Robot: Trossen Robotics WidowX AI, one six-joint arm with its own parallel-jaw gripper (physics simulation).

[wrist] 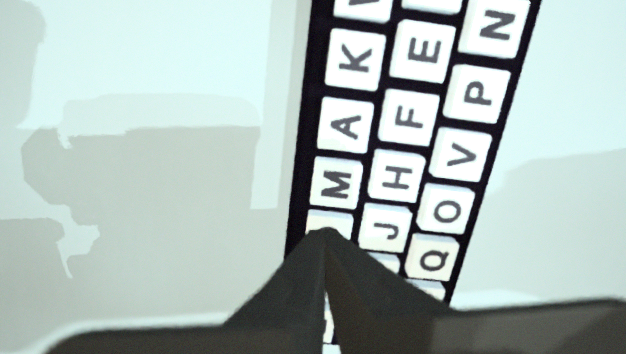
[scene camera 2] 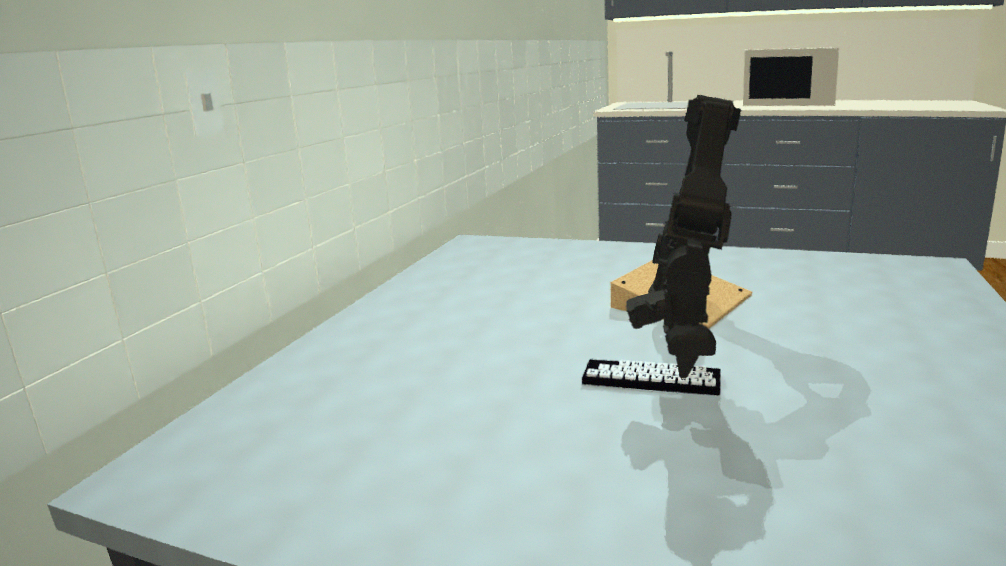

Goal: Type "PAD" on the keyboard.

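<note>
A black keyboard with white lettered keys lies flat on the table. In the wrist view the P key is in the right-hand row and the A key is in the left-hand row, just above the M key. A D key cannot be made out. My gripper is shut and empty, pointing down. Its tips are at the key just below M in the wrist view and hide that key's letter. Whether they touch or press it cannot be told.
A wooden block with dark holes lies on the table behind the keyboard, partly hidden by the arm. A tiled wall runs along the left. Grey-blue cabinets and a microwave stand at the back.
</note>
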